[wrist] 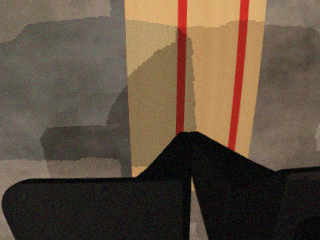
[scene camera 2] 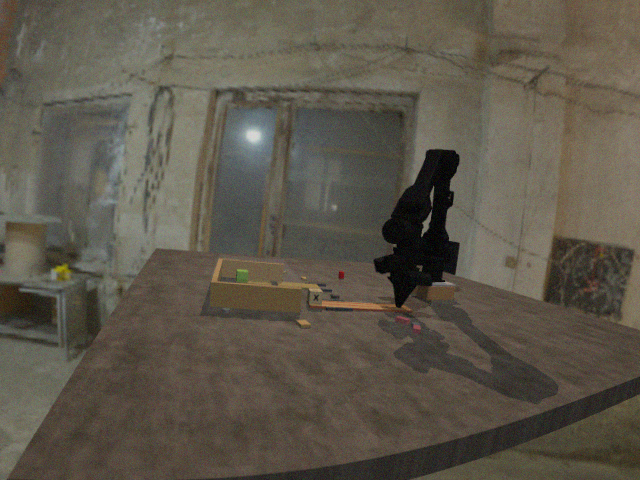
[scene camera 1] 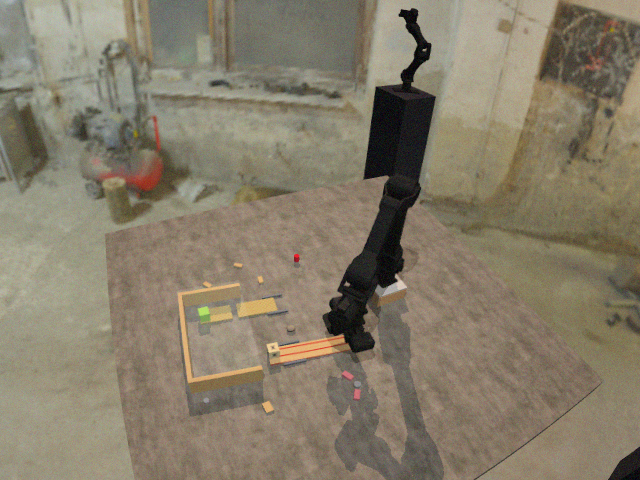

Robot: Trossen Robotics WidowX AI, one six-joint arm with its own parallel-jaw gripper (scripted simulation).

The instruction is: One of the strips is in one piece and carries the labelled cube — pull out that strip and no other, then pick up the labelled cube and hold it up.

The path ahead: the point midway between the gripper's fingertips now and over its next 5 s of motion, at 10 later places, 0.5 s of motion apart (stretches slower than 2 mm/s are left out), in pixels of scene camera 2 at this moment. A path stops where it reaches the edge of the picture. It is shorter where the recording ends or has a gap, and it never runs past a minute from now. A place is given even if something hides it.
The gripper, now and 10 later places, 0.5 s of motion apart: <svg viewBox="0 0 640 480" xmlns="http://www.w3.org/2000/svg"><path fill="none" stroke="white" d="M398 307L396 292L377 288L356 283L336 279L318 278L315 285L314 295L314 299L330 285L343 280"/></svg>
